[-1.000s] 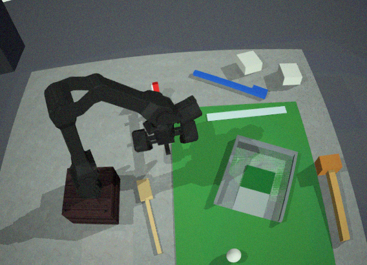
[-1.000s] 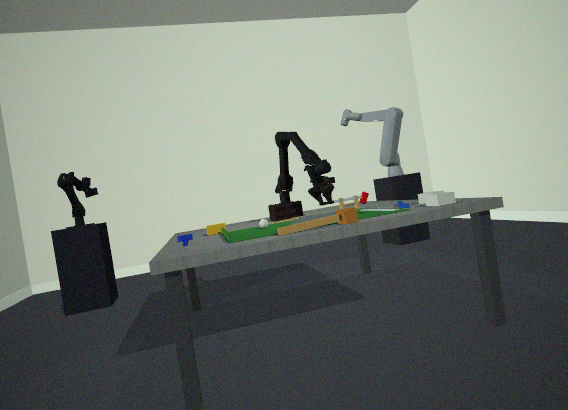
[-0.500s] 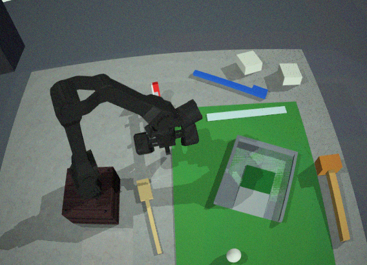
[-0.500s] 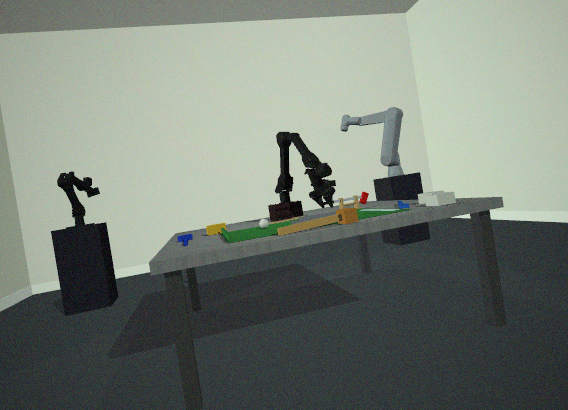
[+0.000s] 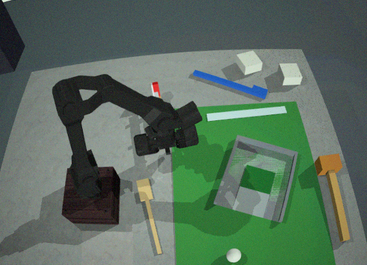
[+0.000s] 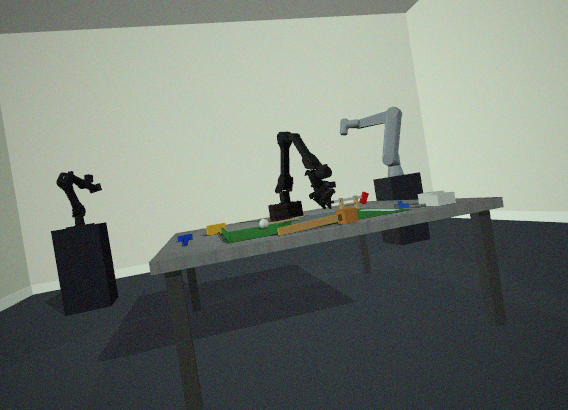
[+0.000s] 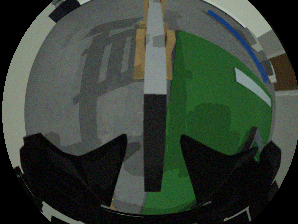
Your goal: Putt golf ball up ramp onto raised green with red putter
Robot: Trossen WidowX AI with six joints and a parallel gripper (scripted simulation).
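Right now the tan paddle is 190 mm to the right of my gripper tip, 70 mm behind it and 20 mm below it. Round my gripper tip: green mat: 250 mm ahead, 200 mm to the right, 30 mm below; then wooden stand: 130 mm to the left, 20 mm behind; then red putter: 110 mm to the left, 30 mm above, 20 mm behind.
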